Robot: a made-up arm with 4 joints.
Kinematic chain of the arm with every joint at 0, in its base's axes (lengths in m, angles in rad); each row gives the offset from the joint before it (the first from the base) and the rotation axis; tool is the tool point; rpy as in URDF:
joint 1: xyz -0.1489 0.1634 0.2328 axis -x
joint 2: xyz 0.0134 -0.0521 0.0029 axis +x
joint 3: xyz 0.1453 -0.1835 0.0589 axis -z
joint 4: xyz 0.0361 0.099 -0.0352 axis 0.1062 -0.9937 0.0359
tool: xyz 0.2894 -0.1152 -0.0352 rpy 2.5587 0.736 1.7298
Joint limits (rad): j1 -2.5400..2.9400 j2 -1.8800..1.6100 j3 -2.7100..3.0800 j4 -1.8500..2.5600
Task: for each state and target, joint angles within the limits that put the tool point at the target. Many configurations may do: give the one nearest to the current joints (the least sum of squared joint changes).
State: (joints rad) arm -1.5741 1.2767 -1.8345 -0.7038
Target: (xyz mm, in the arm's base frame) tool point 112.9 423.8 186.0
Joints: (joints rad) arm -1.3621 0.6969 -0.9292 -1.2221
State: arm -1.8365 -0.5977 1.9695 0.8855
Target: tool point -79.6 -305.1 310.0
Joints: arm -1.2830 -1.0383 1.8827 0.9630
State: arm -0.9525 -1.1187 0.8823 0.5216
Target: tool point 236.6 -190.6 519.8
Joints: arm -0.2207 -0.8570 0.7626 0.2504
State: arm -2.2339 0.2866 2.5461 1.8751
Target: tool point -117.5 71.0 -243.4
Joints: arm -1.8374 0.1124 2.1182 1.0840
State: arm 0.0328 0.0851 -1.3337 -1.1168
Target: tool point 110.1 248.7 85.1
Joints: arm -0.2826 0.4182 -1.2578 -0.7695
